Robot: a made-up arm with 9 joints.
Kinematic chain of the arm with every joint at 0, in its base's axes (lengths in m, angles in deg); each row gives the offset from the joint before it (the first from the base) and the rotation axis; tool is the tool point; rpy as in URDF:
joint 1: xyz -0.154 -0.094 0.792 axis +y
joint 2: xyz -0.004 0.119 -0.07 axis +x
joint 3: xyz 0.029 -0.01 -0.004 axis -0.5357 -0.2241 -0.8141
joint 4: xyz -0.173 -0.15 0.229 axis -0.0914 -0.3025 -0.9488
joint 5: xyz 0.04 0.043 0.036 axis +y
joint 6: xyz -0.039 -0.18 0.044 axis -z
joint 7: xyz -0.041 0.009 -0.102 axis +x
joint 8: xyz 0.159 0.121 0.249 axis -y
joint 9: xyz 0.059 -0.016 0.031 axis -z
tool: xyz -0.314 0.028 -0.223 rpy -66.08 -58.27 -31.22
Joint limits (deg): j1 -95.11..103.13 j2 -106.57..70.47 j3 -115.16..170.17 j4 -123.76..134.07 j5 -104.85..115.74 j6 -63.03..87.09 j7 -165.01..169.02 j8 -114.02..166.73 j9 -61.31..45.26
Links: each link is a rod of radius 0.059 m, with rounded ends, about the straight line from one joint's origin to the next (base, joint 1, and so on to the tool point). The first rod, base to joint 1, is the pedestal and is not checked.
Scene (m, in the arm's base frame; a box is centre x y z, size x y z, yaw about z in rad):
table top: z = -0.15
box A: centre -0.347 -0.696 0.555 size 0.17 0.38 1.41 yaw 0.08
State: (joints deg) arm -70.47 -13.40 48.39 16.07 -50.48 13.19 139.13 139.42 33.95
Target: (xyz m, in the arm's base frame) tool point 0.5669 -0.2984 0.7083
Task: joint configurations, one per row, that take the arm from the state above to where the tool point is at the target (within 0.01 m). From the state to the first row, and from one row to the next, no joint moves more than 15 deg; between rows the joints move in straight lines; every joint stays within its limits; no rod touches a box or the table.
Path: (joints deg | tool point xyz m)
1: -76.63 -24.51 35.57 7.45 -39.66 3.38 146.60 139.57 36.78 | -0.8963 -0.2221 0.6832
2: -82.79 -35.62 22.76 -1.18 -28.85 -6.42 154.08 139.71 39.61 | -0.7921 -0.2350 0.9457
3: -88.95 -46.72 9.94 -9.80 -18.03 -16.23 161.55 139.86 42.43 | -0.5991 -0.1961 1.1431
4: -95.11 -57.83 -2.88 -18.43 -7.22 -26.04 169.02 140.01 45.26 | -0.3534 -0.1736 1.2136
5: -90.76 -43.77 -2.35 -18.68 -10.39 -19.27 169.02 142.91 45.26 | -0.3149 -0.2618 1.2332
6: -86.42 -29.71 -1.83 -18.93 -13.57 -12.50 169.02 145.82 45.26 | -0.2405 -0.3565 1.2386
7: -82.07 -15.65 -1.30 -19.18 -16.75 -5.73 169.02 148.73 45.26 | -0.1292 -0.4438 1.2216
8: -77.73 -1.59 -0.78 -19.43 -19.93 1.04 169.02 151.63 45.26 | 0.0130 -0.5078 1.1753
9: -73.38 12.47 -0.25 -19.68 -23.11 7.81 169.02 154.54 45.26 | 0.1731 -0.5337 1.0958
10: -69.04 26.53 0.27 -19.94 -26.29 14.58 169.02 157.44 45.26 | 0.3328 -0.5097 0.9850
11: -64.69 40.59 0.80 -20.19 -29.47 21.35 169.02 160.35 45.26 | 0.4706 -0.4306 0.8508
12: -60.34 54.65 1.32 -20.44 -32.64 28.11 169.02 163.26 45.26 | 0.5669 -0.2984 0.7083

